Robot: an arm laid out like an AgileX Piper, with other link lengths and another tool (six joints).
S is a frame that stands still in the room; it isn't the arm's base.
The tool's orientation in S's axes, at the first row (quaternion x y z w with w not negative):
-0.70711 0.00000 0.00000 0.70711
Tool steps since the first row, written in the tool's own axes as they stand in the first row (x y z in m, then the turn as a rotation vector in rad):
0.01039 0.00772 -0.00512 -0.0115 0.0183 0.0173
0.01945 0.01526 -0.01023 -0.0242 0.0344 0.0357
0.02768 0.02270 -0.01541 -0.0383 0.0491 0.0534
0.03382 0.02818 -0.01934 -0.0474 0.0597 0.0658
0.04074 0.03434 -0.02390 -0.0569 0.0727 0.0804
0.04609 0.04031 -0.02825 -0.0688 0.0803 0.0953
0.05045 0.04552 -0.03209 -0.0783 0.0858 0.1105
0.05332 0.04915 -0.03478 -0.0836 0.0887 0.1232
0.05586 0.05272 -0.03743 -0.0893 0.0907 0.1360
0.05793 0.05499 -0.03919 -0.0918 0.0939 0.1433
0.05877 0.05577 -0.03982 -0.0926 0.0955 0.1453
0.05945 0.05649 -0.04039 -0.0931 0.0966 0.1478
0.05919 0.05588 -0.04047 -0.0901 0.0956 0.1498
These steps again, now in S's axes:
0.01039 -0.00512 -0.00772 -0.0115 0.0173 -0.0183
0.01945 -0.01023 -0.01526 -0.0242 0.0357 -0.0344
0.02768 -0.01541 -0.02270 -0.0383 0.0534 -0.0491
0.03382 -0.01934 -0.02818 -0.0474 0.0658 -0.0597
0.04074 -0.02390 -0.03434 -0.0569 0.0804 -0.0727
0.04609 -0.02825 -0.04031 -0.0688 0.0953 -0.0803
0.05045 -0.03209 -0.04552 -0.0783 0.1105 -0.0858
0.05332 -0.03478 -0.04915 -0.0836 0.1232 -0.0887
0.05586 -0.03743 -0.05272 -0.0893 0.1360 -0.0907
0.05793 -0.03919 -0.05499 -0.0918 0.1433 -0.0939
0.05877 -0.03982 -0.05577 -0.0926 0.1453 -0.0955
0.05945 -0.04039 -0.05649 -0.0931 0.1478 -0.0966
0.05919 -0.04047 -0.05588 -0.0901 0.1498 -0.0956

